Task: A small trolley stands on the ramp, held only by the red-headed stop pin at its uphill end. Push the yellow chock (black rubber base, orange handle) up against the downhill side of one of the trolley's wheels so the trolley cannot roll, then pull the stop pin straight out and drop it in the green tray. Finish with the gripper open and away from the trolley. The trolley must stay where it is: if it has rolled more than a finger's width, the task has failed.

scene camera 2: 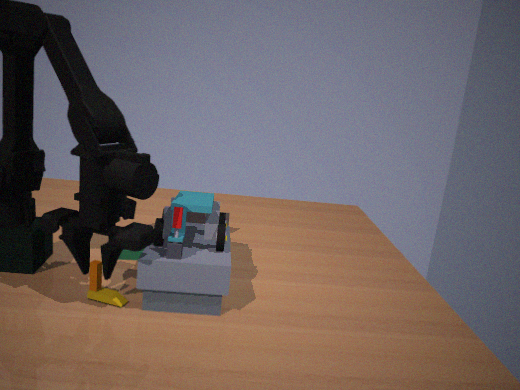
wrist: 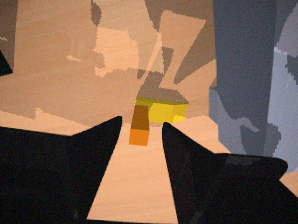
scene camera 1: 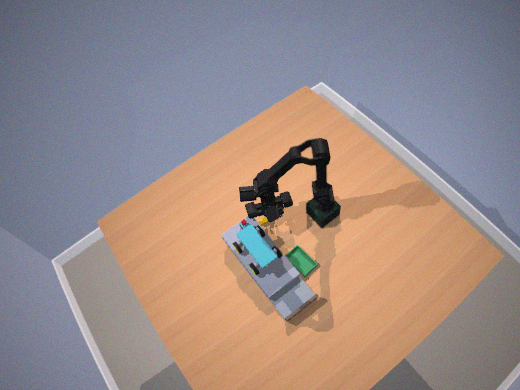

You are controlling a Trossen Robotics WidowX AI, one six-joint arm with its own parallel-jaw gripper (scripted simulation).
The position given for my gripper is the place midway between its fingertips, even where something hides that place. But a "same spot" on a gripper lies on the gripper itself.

Labels:
my gripper: scene camera 2 96,276; wrist; scene camera 1
trolley: scene camera 2 215,224; scene camera 1 252,238; not seen in the wrist view (out of frame)
same spot on my gripper: [wrist: 52,171] = [scene camera 1: 278,206]
same spot on grey ramp: [scene camera 1: 276,275] = [scene camera 2: 194,227]

